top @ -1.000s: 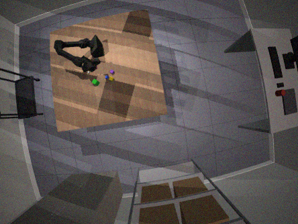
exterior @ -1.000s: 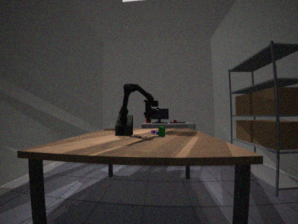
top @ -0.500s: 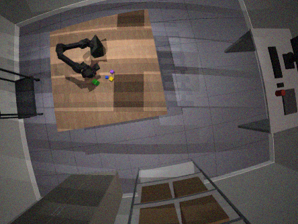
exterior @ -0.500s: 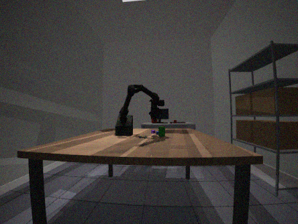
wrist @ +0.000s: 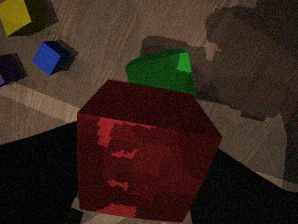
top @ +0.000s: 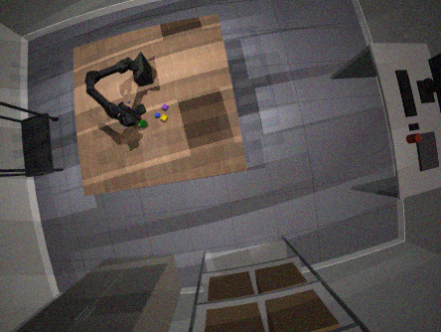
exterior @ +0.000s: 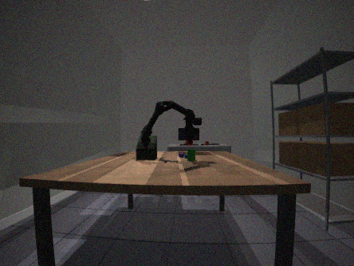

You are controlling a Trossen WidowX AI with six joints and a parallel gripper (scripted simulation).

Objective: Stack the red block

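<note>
The blue block is 120 mm below my gripper tip, 110 mm to the left of it and 30 mm behind it. The rest, counted from my gripper tip: purple block 170 mm to the left, 110 mm below, 80 mm behind; then yellow block 160 mm to the left, 110 mm below; then red block 20 mm above.
</note>
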